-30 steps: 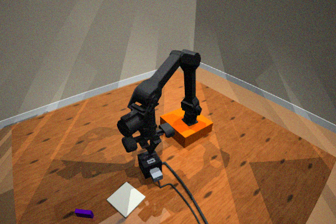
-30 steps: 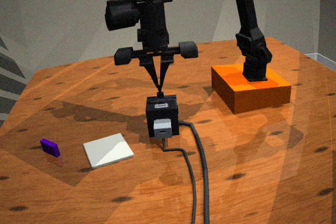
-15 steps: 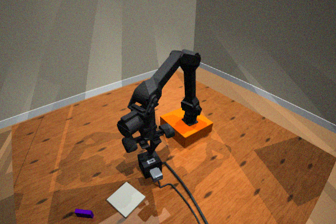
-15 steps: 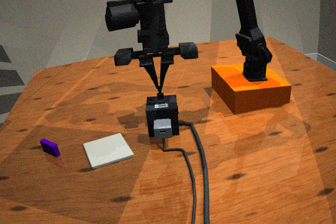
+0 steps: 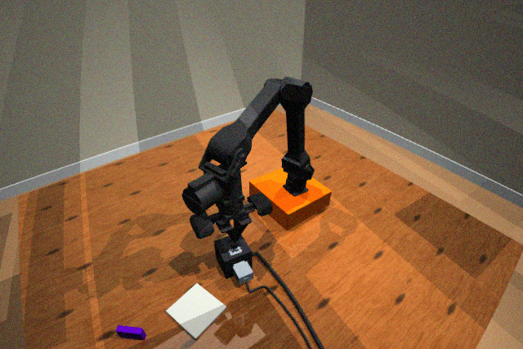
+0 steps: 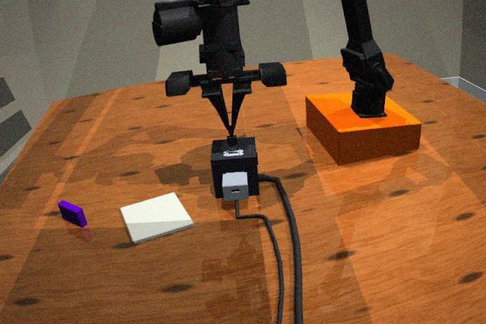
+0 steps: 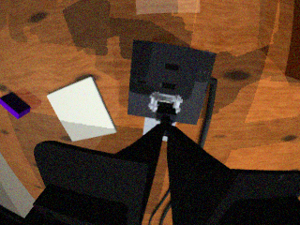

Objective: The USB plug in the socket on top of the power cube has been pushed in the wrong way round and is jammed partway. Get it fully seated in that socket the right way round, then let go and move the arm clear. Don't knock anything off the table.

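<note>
My gripper tip is 2 cm above the dark USB plug. Also, from my gripper tip: silver-framed socket (5 cm below); then white pad (15 cm ahead, 5 cm to the left, 12 cm below); then purple block (30 cm ahead, 4 cm to the left, 10 cm below).
</note>
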